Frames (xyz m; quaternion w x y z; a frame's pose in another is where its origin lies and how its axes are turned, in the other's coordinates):
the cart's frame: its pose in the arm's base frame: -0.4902 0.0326 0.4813 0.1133 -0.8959 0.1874 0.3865
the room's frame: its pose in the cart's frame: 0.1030 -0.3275 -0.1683 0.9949 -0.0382 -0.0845 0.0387
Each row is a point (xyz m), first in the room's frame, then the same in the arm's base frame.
Working: the room's frame: its pose in the arm's base frame: -0.1771 0.2446 0.5383 0.0794 -0.8558 0.1968 0.4718

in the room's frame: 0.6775 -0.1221 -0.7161
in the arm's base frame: 0.7524 -0.0520 0.3523
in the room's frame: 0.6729 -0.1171 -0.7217
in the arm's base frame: 0.7525 -0.0572 0.3594
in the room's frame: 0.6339 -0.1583 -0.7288
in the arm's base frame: 0.7564 -0.0118 0.3939
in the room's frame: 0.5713 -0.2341 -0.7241
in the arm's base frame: 0.7541 0.0751 0.4401
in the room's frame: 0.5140 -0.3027 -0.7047
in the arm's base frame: 0.7399 0.1588 0.4742
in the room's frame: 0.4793 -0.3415 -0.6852
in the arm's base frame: 0.7242 0.2095 0.4908
